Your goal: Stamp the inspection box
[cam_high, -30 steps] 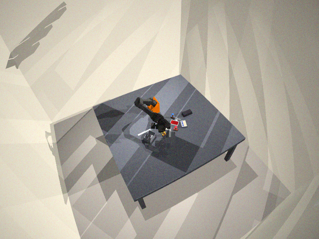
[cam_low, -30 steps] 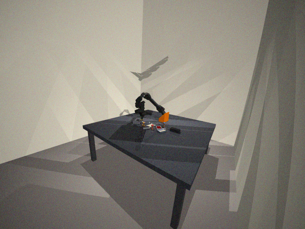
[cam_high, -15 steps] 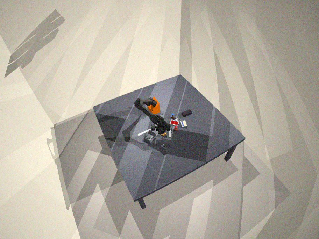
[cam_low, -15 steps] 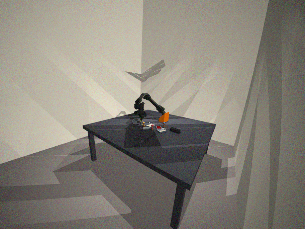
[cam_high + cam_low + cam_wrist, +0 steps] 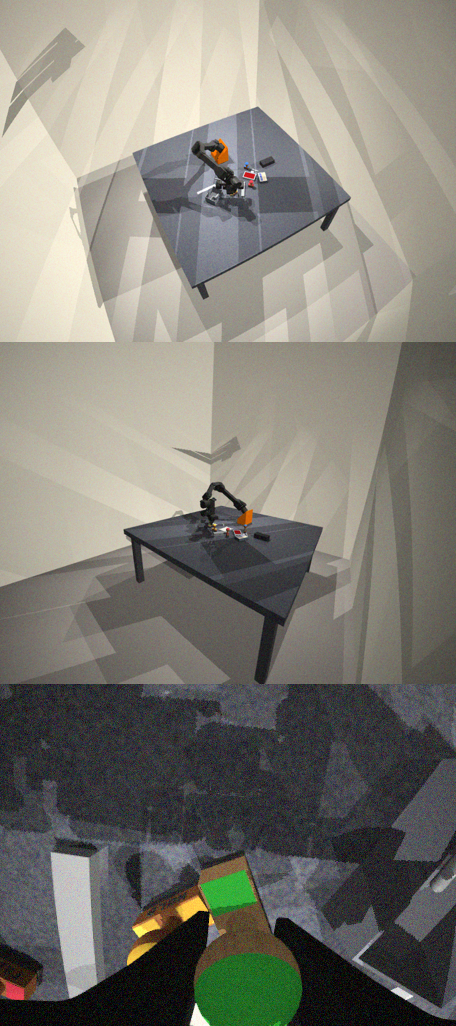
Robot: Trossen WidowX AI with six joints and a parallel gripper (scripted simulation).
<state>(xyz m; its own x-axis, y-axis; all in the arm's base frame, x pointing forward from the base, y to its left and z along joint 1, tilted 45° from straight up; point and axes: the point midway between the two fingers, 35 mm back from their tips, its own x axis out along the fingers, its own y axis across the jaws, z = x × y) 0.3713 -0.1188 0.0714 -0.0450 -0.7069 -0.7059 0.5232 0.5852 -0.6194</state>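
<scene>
Right now the yellow-topped stamp is 4 cm to the left of my gripper tip and 3 cm below it. Round my gripper tip: grey bar (11 cm to the left, 5 cm below); then green-topped PASS stamp (right at my gripper tip); then grey tray (5 cm behind, 10 cm to the right, 4 cm below).
</scene>
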